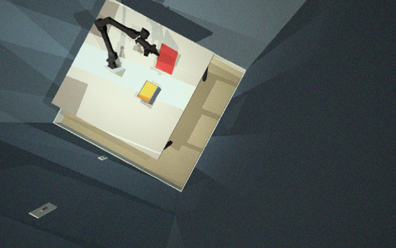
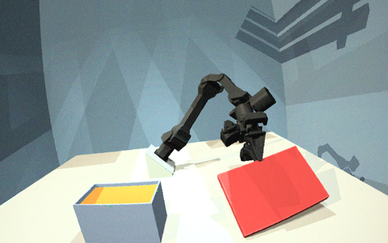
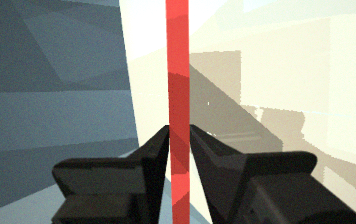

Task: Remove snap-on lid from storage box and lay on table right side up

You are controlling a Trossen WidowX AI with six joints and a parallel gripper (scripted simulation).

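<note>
My gripper tip is now 60 mm short of the red lid, 20 mm to the right of it and 50 mm above it. The rest, counted from my gripper tip: grey-blue storage box: 80 mm ahead, 360 mm to the right, 70 mm below.
</note>
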